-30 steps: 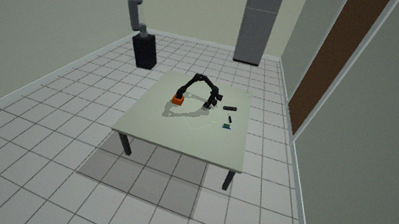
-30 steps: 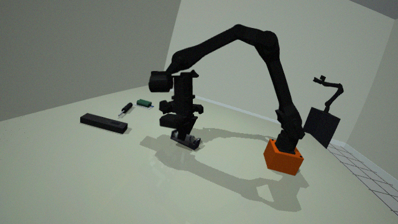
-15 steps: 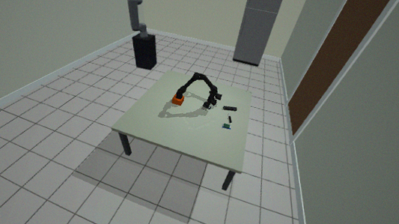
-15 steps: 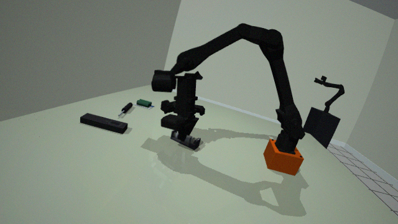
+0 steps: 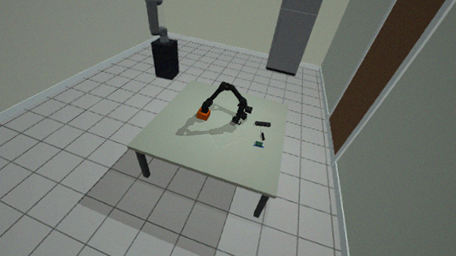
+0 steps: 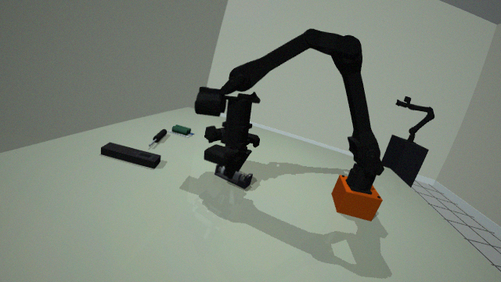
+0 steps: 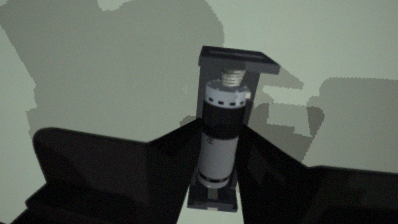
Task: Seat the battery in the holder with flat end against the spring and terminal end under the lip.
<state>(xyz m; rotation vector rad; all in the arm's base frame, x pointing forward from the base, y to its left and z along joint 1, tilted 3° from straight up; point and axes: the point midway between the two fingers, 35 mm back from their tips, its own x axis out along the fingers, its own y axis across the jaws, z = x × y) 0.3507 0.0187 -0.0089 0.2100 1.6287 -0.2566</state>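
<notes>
Now: the black-and-white battery 1 cm above my gripper tip. The rest, counted from my gripper tip: small screwdriver (28 cm ahead, 9 cm to the right); then long black bar (27 cm ahead, 7 cm to the left, 1 cm above).
</notes>
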